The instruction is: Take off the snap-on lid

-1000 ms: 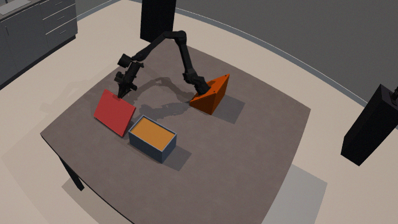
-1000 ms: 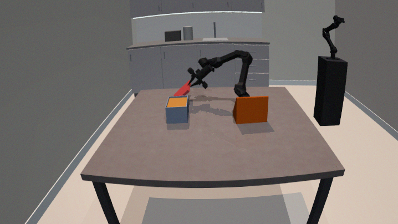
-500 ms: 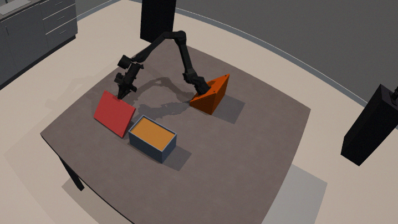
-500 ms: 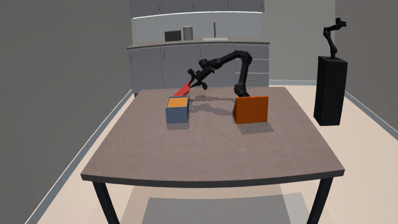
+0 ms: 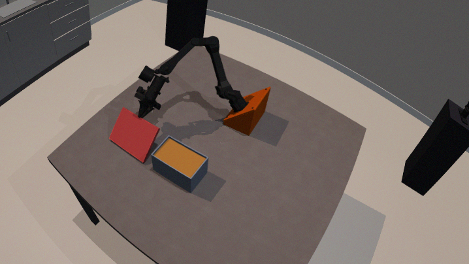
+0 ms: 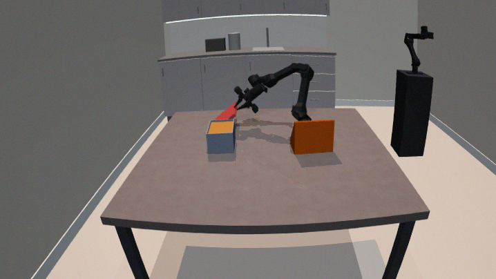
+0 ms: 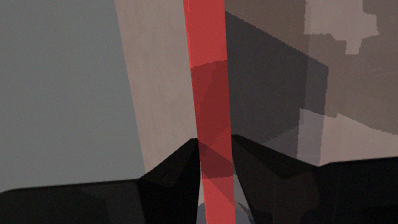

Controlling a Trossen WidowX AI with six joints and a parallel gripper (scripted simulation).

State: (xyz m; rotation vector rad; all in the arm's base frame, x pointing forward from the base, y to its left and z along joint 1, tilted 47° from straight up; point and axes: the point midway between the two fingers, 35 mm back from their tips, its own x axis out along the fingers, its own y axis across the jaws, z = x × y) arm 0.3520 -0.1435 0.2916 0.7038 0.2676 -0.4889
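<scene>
Now: the red lid 70 mm ahead of my gripper tip, 50 mm below it and 10 mm to the left of it. From my gripper tip the other things lie so: blue-grey storage box 280 mm to the left, 60 mm below, 40 mm ahead.
</scene>
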